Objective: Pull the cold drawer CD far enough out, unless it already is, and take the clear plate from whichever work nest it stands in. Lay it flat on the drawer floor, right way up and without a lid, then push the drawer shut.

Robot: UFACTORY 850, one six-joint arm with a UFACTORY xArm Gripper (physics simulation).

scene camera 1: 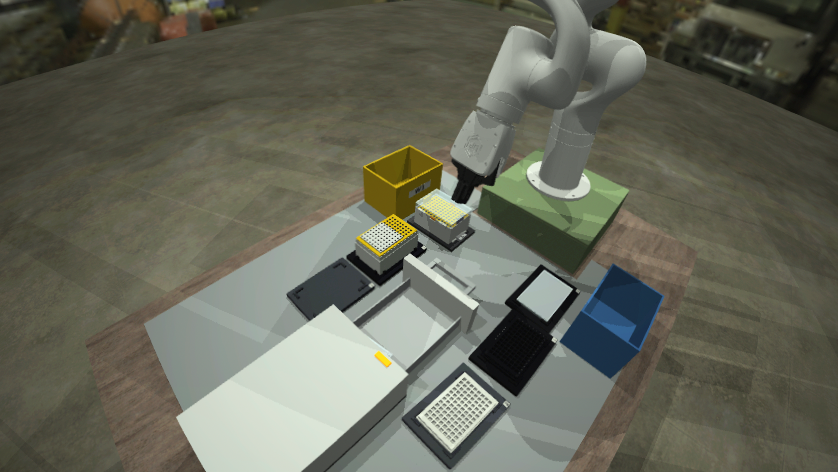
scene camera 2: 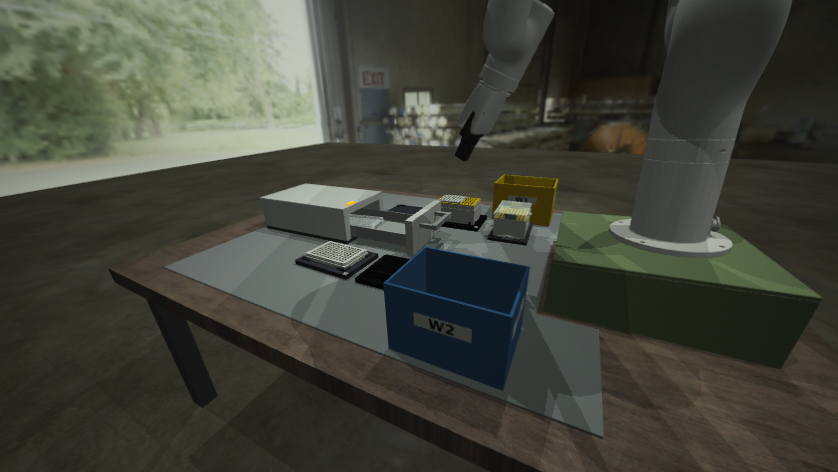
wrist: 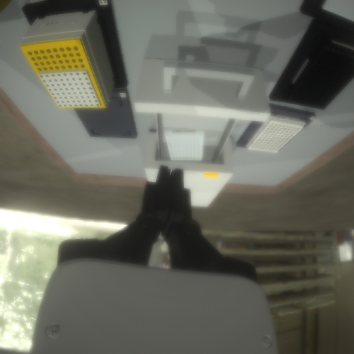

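The drawer (scene camera 1: 404, 321) (scene camera 2: 384, 236) stands pulled out of its white cabinet (scene camera 1: 293, 386) (scene camera 2: 307, 214) (wrist: 207, 192), with its handle front (scene camera 1: 439, 290) (scene camera 2: 422, 228) (wrist: 200, 105) away from the cabinet. The clear plate (scene camera 2: 366, 221) (wrist: 185, 145) lies inside the drawer, near the cabinet opening, and looks flat. Its upper side is too small to read, and no separate lid can be made out on it. In scene camera 1 the cabinet top hides most of it. My gripper (scene camera 1: 461, 199) (scene camera 2: 463, 157) (wrist: 166, 180) is shut and empty, tilted, high above the table and apart from the drawer and plate.
An empty dark nest (scene camera 1: 329, 290) (wrist: 107, 120) lies beside the drawer. Yellow-topped tip racks (scene camera 1: 387, 235) (scene camera 1: 442, 212) stand beyond it near a yellow bin (scene camera 1: 381, 190). Opposite are a white plate (scene camera 1: 459, 410), a black plate (scene camera 1: 516, 348) and a blue bin (scene camera 1: 598, 340) (scene camera 2: 445, 328).
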